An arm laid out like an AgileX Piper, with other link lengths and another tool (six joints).
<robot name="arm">
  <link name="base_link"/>
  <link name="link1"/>
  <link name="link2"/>
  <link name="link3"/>
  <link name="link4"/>
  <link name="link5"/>
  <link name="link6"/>
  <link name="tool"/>
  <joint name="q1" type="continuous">
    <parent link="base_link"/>
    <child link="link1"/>
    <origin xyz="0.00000 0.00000 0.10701" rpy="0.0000 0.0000 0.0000"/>
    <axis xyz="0 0 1"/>
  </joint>
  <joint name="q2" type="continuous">
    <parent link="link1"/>
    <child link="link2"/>
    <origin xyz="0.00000 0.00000 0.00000" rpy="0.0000 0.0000 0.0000"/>
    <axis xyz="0 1 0"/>
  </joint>
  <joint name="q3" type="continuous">
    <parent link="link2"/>
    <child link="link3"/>
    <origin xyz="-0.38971 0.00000 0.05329" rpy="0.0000 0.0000 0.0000"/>
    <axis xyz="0 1 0"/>
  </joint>
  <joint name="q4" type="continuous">
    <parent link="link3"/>
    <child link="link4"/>
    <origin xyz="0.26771 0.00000 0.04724" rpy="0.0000 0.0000 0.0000"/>
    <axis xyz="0.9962 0 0.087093"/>
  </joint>
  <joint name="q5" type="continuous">
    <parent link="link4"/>
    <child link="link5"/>
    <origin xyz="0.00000 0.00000 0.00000" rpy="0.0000 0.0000 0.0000"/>
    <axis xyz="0 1 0"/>
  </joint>
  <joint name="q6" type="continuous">
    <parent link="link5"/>
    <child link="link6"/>
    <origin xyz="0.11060 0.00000 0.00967" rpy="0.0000 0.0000 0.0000"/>
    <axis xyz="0.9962 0 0.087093"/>
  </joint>
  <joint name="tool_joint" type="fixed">
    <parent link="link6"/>
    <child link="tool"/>
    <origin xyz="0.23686 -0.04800 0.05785" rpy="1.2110 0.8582 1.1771"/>
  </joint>
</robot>
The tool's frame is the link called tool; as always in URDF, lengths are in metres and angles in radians. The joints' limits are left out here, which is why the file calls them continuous.
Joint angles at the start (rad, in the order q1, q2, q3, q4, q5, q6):
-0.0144, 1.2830, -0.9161, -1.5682, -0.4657, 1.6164
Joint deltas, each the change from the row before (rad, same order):
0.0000, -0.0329, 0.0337, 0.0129, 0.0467, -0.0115
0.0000, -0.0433, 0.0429, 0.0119, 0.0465, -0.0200
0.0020, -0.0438, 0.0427, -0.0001, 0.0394, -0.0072
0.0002, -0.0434, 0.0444, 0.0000, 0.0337, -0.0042
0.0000, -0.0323, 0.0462, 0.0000, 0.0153, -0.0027
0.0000, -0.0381, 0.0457, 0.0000, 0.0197, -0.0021
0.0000, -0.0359, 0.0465, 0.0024, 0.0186, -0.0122
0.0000, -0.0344, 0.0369, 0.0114, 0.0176, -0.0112
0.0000, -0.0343, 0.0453, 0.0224, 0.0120, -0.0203
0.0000, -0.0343, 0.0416, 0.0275, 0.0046, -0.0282
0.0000, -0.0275, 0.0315, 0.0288, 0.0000, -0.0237
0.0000, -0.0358, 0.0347, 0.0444, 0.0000, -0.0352
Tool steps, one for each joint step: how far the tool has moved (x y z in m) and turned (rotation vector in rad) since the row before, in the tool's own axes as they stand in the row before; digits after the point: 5 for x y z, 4 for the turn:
-0.00640, -0.01128, -0.01231, 0.0321, -0.0338, -0.0055
-0.00499, -0.01135, -0.01599, 0.0306, -0.0333, -0.0151
-0.00150, -0.01058, -0.01591, 0.0268, -0.0239, -0.0133
0.00026, -0.01162, -0.01570, 0.0258, -0.0200, -0.0088
0.00865, -0.01200, -0.01187, 0.0204, 0.0008, -0.0025
0.00608, -0.01167, -0.01339, 0.0199, -0.0064, -0.0038
0.00735, -0.01236, -0.01242, 0.0192, -0.0038, -0.0109
0.00336, -0.00925, -0.01132, 0.0139, -0.0108, -0.0021
0.00823, -0.01117, -0.01125, 0.0141, -0.0027, 0.0014
0.00793, -0.00770, -0.01070, 0.0049, -0.0019, -0.0007
0.00604, -0.00468, -0.00826, 0.0002, -0.0020, 0.0054
0.00457, -0.00378, -0.01025, -0.0040, -0.0088, 0.0089

